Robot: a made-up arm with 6 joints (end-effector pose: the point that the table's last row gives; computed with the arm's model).
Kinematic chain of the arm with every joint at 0, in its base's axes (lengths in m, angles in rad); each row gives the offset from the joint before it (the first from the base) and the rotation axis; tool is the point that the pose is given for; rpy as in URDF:
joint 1: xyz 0 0 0.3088 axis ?
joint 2: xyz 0 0 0 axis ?
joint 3: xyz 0.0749 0 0.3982 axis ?
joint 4: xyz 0.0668 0 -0.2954 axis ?
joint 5: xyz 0 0 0 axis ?
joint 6: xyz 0.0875 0 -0.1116 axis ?
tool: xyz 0 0 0 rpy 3.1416 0 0
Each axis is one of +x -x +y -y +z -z.
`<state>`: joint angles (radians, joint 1 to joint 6).
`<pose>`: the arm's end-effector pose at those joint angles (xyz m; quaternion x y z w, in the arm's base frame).
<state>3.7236 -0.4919 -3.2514 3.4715 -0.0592 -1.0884</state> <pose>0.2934 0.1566 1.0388 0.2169 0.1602 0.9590 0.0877</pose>
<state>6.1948 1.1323 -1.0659 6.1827 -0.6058 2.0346</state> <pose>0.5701 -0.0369 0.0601 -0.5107 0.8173 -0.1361 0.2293</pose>
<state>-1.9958 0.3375 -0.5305 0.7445 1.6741 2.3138</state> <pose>-0.0301 -0.2637 0.2916 0.5596 0.4543 0.6668 0.1891</pose>
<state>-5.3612 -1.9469 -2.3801 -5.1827 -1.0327 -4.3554</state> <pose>-0.3255 -0.6368 0.2155 0.6494 -0.4028 0.4606 0.4515</pose>
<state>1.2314 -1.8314 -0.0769 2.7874 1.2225 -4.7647</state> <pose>-0.0436 -0.0453 0.5457 -0.1634 0.0290 0.9540 0.2497</pose>
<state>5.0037 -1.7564 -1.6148 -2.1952 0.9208 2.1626</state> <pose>-0.1971 0.5559 0.7102 -0.5019 -0.0802 0.7068 0.4920</pose>
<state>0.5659 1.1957 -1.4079 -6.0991 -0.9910 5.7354</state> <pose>0.5699 0.3314 0.1513 0.7419 0.3617 0.5639 0.0298</pose>
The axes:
joint 1: +z
joint 2: +y
joint 3: +y
joint 4: -z
joint 5: +y
joint 6: -z

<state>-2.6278 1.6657 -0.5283 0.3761 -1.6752 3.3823</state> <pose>-0.2610 -0.1043 -0.0327 -0.9424 -0.0986 0.3106 0.0753</pose>
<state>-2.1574 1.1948 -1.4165 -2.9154 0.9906 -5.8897</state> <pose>-0.3410 -0.4946 -0.0095 0.8117 0.1376 -0.4639 0.3271</pose>
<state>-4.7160 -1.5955 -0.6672 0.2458 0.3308 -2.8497</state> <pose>0.0108 -0.1407 0.7340 -0.3093 0.4732 0.7248 0.3938</pose>
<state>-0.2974 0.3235 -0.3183 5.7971 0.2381 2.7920</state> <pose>0.3083 -0.0658 0.2374 0.2641 -0.9569 -0.0109 0.1206</pose>
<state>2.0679 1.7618 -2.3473 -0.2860 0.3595 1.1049</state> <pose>-0.3465 0.6135 -0.1397 -0.8129 -0.5679 -0.0631 0.1126</pose>
